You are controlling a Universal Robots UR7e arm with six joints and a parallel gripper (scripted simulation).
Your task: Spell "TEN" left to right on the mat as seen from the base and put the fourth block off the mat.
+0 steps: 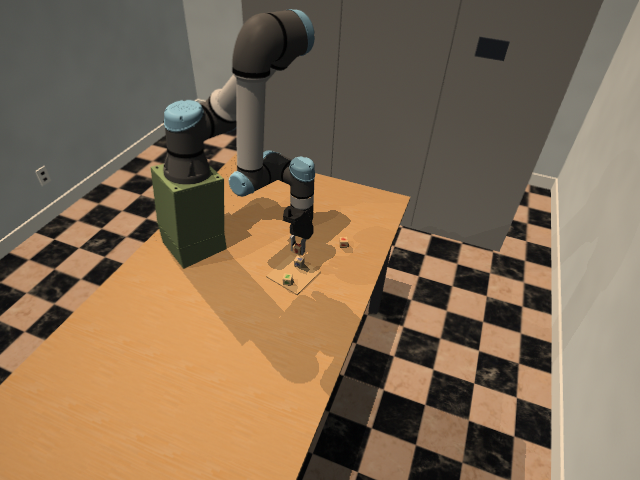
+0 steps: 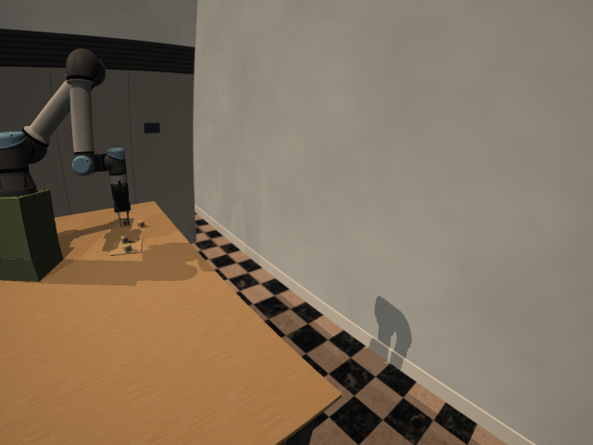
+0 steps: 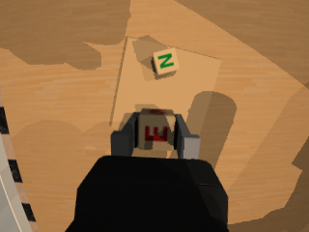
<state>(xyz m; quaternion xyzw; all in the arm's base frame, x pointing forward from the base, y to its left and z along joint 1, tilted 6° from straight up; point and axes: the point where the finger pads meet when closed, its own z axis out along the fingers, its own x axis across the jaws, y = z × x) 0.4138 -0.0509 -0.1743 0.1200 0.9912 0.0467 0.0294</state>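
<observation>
My gripper is now 1 cm past the mat, 1 cm to the left of it and 12 cm above it.
</observation>
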